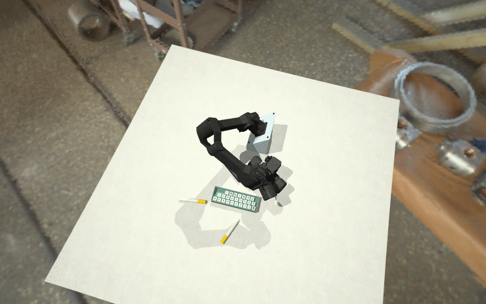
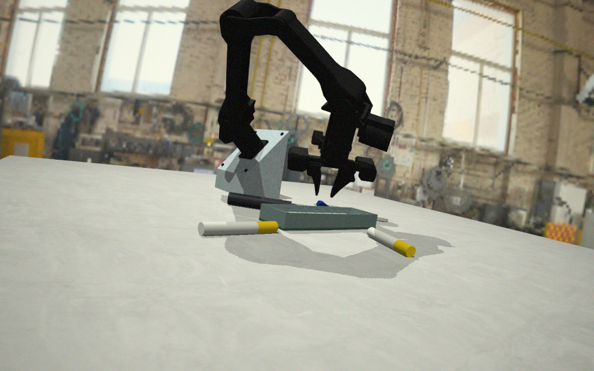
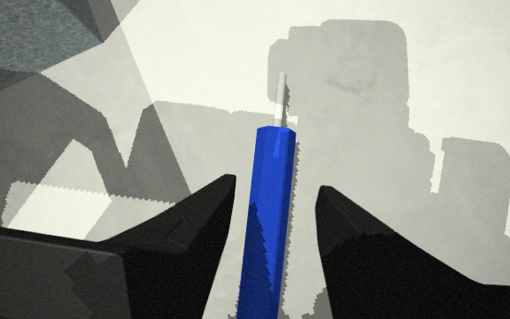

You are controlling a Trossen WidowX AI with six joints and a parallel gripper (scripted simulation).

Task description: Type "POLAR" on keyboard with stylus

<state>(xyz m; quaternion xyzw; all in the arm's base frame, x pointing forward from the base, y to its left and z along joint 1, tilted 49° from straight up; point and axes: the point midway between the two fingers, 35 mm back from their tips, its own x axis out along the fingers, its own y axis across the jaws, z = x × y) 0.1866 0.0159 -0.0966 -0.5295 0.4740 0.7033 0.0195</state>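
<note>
My gripper tip is 2 cm above the blue stylus, 1 cm to the right of it and 1 cm past it. Also, from my gripper tip: grey stylus tip: 4 cm behind, 2 cm to the left, 2 cm below; then black bar: 18 cm to the right, 2 cm below, 2 cm ahead.
</note>
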